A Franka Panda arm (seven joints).
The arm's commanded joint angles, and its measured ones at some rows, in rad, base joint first. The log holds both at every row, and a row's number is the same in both.
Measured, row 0:
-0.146, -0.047, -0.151, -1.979, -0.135, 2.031, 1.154
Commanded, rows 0 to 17:
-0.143, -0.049, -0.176, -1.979, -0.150, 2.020, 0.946
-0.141, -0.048, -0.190, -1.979, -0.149, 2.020, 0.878
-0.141, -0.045, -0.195, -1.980, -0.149, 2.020, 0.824
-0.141, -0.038, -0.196, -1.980, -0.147, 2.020, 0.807
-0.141, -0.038, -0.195, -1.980, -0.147, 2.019, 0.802
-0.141, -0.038, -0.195, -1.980, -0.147, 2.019, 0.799
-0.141, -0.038, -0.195, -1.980, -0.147, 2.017, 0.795
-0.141, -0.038, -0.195, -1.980, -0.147, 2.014, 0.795
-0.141, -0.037, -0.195, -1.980, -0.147, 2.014, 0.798
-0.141, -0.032, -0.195, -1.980, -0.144, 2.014, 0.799
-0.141, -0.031, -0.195, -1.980, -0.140, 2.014, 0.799
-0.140, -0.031, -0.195, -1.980, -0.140, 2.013, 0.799
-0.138, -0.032, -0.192, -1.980, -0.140, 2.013, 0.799
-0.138, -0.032, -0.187, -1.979, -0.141, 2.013, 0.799
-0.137, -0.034, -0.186, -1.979, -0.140, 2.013, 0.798
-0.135, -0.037, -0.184, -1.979, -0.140, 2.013, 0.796
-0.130, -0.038, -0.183, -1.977, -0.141, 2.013, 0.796
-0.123, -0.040, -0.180, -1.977, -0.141, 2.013, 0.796
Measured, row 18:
-0.135, -0.027, -0.189, -1.982, -0.135, 2.027, 0.810
